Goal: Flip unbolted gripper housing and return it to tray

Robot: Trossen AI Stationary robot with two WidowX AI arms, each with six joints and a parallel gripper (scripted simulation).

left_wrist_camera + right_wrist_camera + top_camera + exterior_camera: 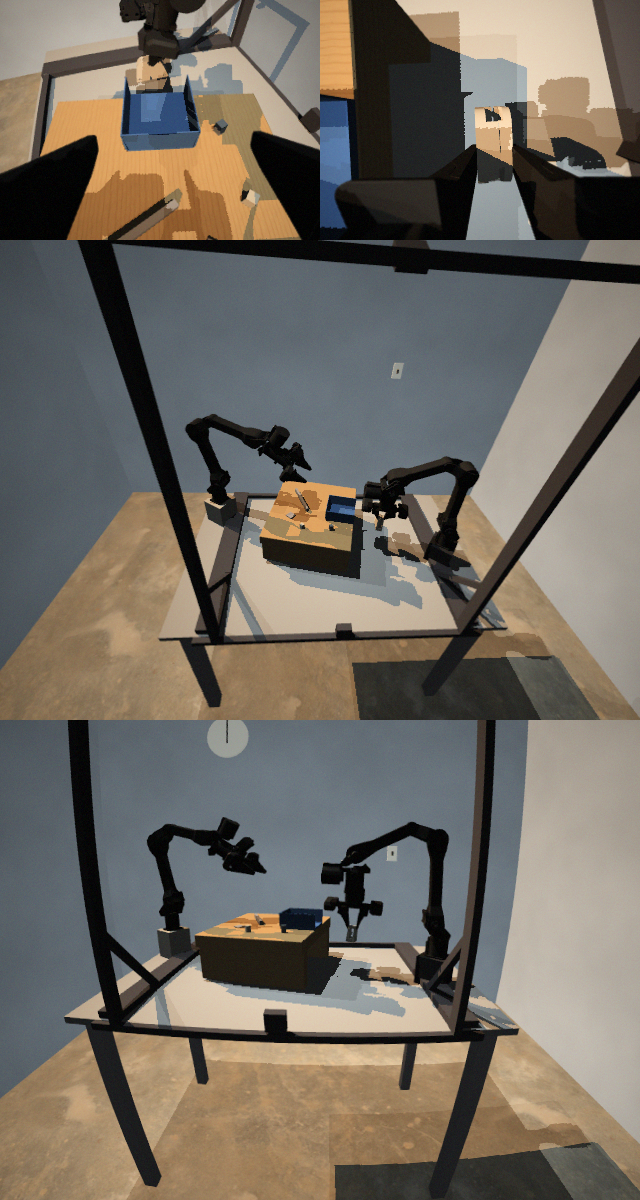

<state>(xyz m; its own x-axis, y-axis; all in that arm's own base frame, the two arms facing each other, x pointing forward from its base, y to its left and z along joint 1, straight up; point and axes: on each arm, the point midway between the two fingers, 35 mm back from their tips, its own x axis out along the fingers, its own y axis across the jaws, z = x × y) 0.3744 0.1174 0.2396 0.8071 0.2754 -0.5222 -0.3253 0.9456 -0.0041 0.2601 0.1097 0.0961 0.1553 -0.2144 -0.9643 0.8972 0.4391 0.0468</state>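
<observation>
My right hand is 5 cm above the white gripper housing, 1 cm to the right of it and 1 cm short of it. Round my right hand: grey rod (36 cm to the left, 4 cm ahead, 2 cm below); wooden block (30 cm to the left, 9 cm below, 1 cm behind); gripper housing half (5 cm below, 1 cm to the right, 1 cm ahead).
</observation>
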